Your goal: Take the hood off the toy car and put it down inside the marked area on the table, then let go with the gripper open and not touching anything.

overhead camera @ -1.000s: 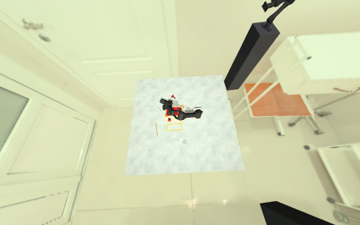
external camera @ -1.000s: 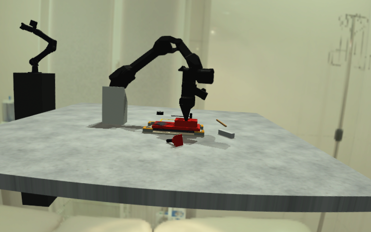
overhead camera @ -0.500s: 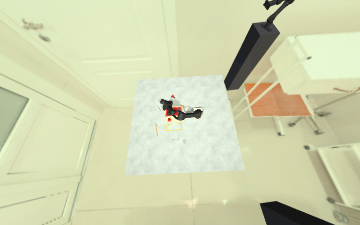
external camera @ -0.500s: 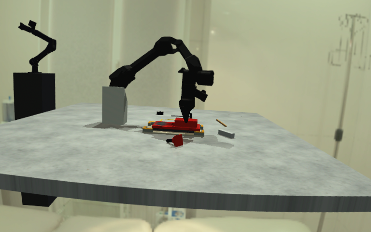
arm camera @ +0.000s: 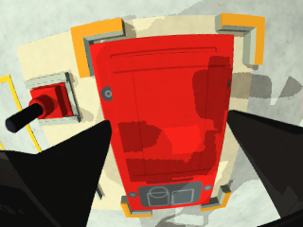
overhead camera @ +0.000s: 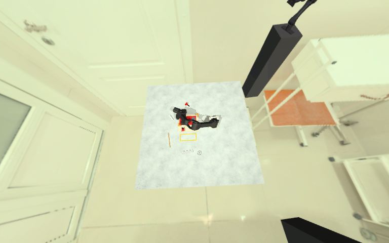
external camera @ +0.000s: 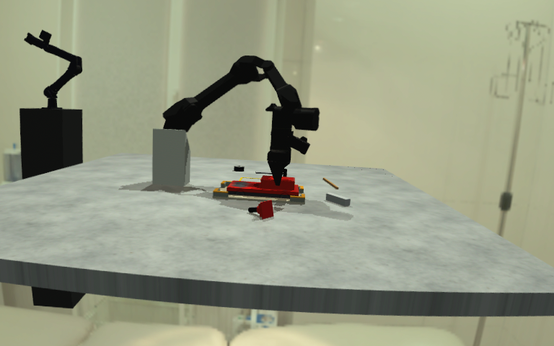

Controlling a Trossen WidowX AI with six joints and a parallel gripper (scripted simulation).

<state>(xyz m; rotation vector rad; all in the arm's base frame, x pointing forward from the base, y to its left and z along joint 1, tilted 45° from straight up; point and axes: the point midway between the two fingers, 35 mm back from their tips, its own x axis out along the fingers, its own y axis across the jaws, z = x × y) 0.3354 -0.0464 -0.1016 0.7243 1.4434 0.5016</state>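
My gripper tip is now right at the hood. Also, from my gripper tip: thin wooden stick (21 cm to the left, 20 cm ahead, 3 cm below); black wheel (41 cm to the left, 12 cm behind, 3 cm below); grey bar (16 cm ahead, 6 cm to the right, 3 cm below).
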